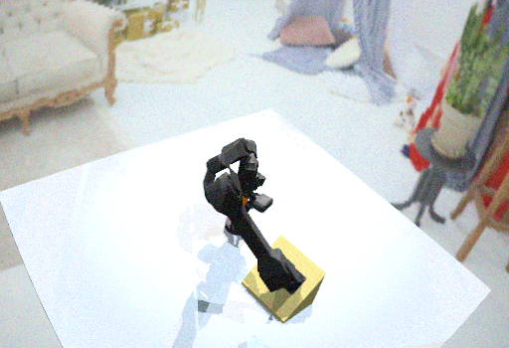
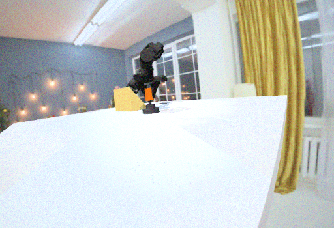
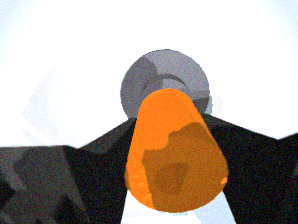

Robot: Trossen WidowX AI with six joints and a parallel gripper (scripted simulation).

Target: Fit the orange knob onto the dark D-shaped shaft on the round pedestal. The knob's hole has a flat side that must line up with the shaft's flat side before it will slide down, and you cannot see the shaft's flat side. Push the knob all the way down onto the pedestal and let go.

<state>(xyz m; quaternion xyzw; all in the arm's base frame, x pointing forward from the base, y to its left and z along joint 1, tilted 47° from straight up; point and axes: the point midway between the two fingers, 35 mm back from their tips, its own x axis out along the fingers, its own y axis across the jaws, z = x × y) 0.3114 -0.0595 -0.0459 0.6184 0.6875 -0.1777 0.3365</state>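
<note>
The orange knob is 2 cm above my gripper tip. Round my gripper tip: pedestal (4 cm below).
</note>
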